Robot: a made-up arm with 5 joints.
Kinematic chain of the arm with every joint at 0, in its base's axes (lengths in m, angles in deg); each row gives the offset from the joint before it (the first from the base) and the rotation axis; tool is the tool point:
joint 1: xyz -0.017 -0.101 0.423 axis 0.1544 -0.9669 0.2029
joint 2: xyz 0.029 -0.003 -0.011 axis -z
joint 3: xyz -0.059 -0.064 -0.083 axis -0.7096 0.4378 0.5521
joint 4: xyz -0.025 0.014 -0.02 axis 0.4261 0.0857 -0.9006
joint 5: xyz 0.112 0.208 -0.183 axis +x
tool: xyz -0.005 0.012 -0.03
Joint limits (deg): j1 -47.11..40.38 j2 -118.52..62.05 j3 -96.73..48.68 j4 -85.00..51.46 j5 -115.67..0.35
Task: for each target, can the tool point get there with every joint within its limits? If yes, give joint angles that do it. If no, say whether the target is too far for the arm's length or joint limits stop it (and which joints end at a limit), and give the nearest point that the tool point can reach.
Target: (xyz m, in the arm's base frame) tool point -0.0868 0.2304 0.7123
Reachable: no: joint limits stop it (at a limit: joint 1, joint 3, joint 5) | nearest point -0.0123 0.1216 0.5637 | short by 0.199 m
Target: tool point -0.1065 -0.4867 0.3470
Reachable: no: joint limits stop it (at a limit: joint 2, joint 3, joint 4, joint 5) | nearest point -0.0254 -0.3837 0.4267 | short by 0.153 m
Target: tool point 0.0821 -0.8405 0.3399
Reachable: no: too far | nearest point 0.0524 -0.3886 0.3976 | short by 0.457 m
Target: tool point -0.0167 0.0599 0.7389
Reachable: no: joint limits stop it (at a limit: joint 1, joint 3, joint 5) | nearest point 0.0563 0.0594 0.6190 | short by 0.140 m
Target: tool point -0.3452 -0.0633 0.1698
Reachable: yes | joints -38.35 13.63 15.72 -53.02 -61.47
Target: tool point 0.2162 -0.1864 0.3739
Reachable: yes | joints 9.26 35.52 -54.58 31.58 -97.35
